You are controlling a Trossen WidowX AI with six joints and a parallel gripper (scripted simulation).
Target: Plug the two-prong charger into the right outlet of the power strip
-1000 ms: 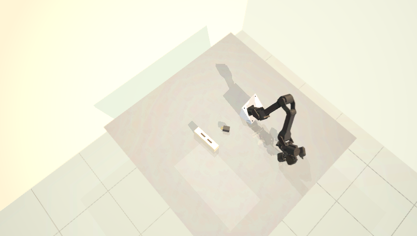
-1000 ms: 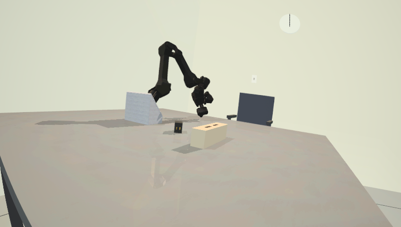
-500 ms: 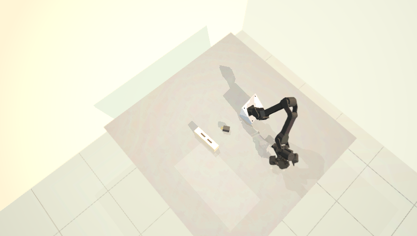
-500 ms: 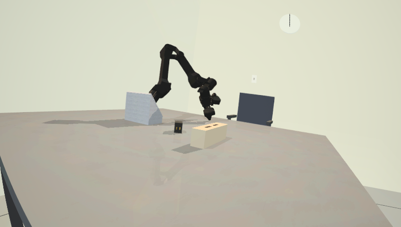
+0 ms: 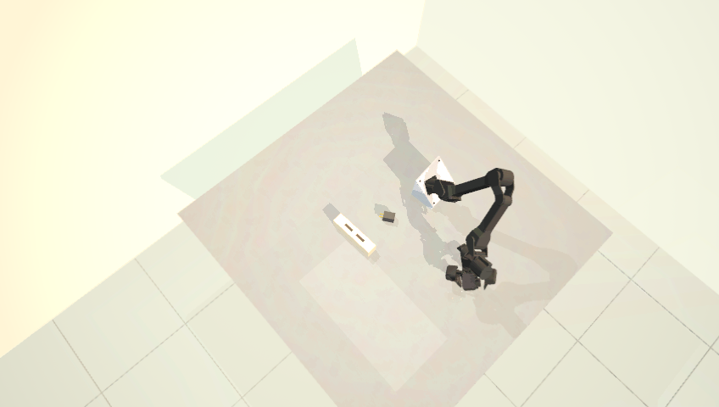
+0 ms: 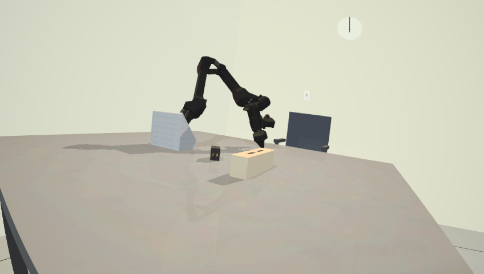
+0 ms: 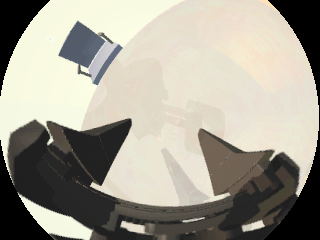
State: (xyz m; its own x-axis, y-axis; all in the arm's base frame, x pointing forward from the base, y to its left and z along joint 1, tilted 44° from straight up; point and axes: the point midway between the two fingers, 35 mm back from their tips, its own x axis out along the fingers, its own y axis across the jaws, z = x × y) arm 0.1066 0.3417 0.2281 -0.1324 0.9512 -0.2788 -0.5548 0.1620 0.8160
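The dark two-prong charger is 440 mm to the right of my gripper tip and 100 mm ahead of it.
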